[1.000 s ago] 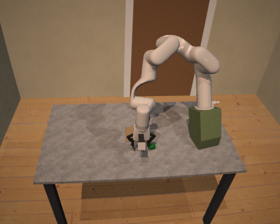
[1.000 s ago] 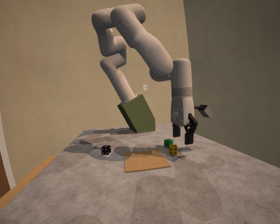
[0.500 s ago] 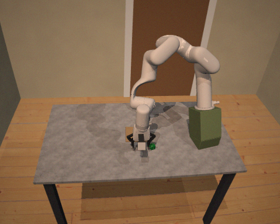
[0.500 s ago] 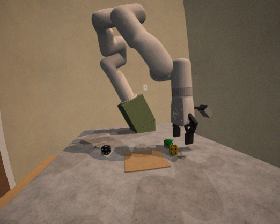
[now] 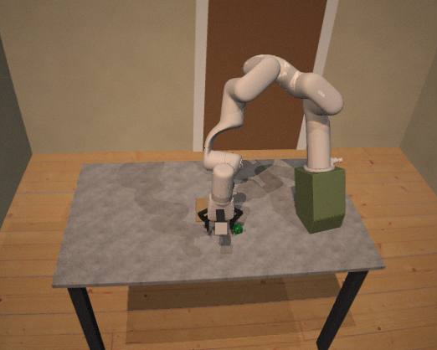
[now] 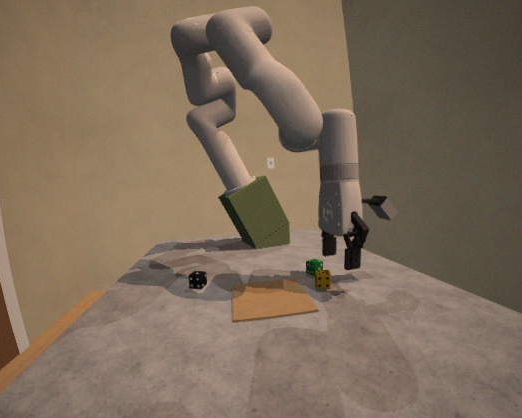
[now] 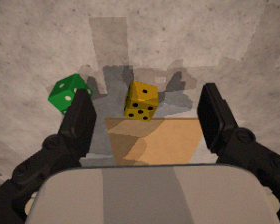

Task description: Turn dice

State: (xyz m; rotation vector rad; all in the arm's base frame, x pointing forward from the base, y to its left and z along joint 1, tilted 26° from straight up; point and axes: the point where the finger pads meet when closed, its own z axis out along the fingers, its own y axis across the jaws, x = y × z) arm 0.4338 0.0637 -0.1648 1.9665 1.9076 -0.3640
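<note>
Right now my hand is 40 mm above the yellow die, 30 mm to the left of it and 10 mm past it. From my hand the other things lie so: tan mat: 150 mm to the right, 60 mm below; then green die: 80 mm behind, 40 mm below, 20 mm to the right; then black die: 280 mm to the right, 100 mm behind, 40 mm below.
</note>
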